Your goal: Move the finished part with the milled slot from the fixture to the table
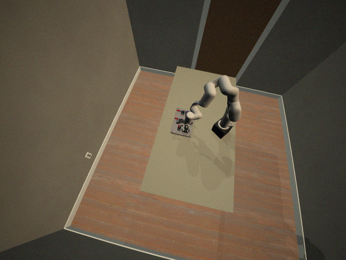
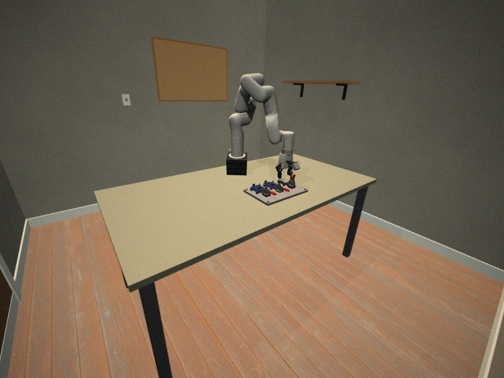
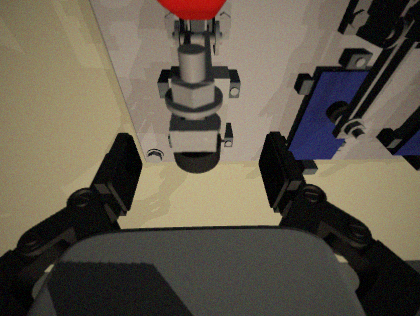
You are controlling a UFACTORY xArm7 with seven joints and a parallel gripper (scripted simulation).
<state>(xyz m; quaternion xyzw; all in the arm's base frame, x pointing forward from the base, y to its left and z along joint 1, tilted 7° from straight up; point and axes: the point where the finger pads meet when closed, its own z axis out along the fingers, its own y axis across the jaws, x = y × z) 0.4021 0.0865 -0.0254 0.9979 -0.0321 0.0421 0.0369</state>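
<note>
The finished part lies 1 cm behind my hand and 4 cm below it. The rest, counted from my hand: blue blank 2 cm behind, 11 cm to the right, 5 cm below; grey fixture plate 4 cm ahead, 11 cm to the right, 7 cm below.
</note>
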